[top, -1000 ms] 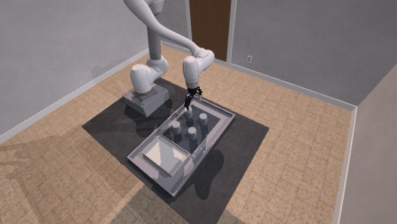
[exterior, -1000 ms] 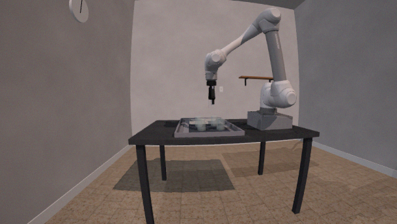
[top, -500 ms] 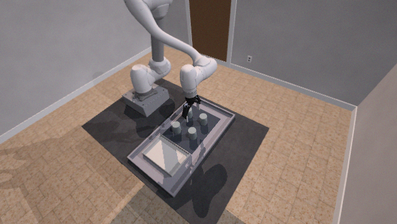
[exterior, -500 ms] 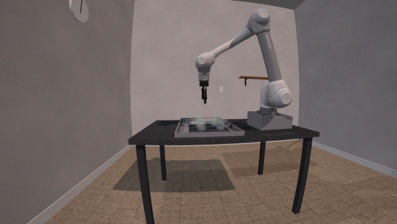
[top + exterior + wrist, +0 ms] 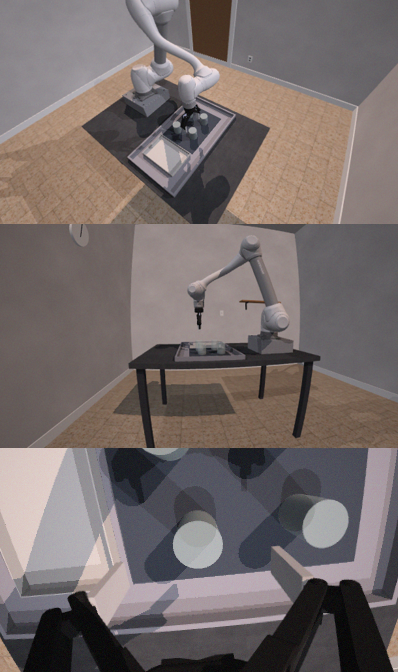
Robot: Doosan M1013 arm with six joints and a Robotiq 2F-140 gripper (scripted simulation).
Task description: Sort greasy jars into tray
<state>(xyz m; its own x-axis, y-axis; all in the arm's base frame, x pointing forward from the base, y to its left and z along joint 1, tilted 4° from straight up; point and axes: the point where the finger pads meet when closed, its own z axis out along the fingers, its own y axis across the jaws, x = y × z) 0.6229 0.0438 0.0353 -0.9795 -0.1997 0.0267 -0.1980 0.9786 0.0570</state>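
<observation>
My hand is 8 cm past the dark drying mat, 6 cm to the right of it and 17 cm above it. Round my hand: tray 2 cm behind, 25 cm to the right, 16 cm below.
</observation>
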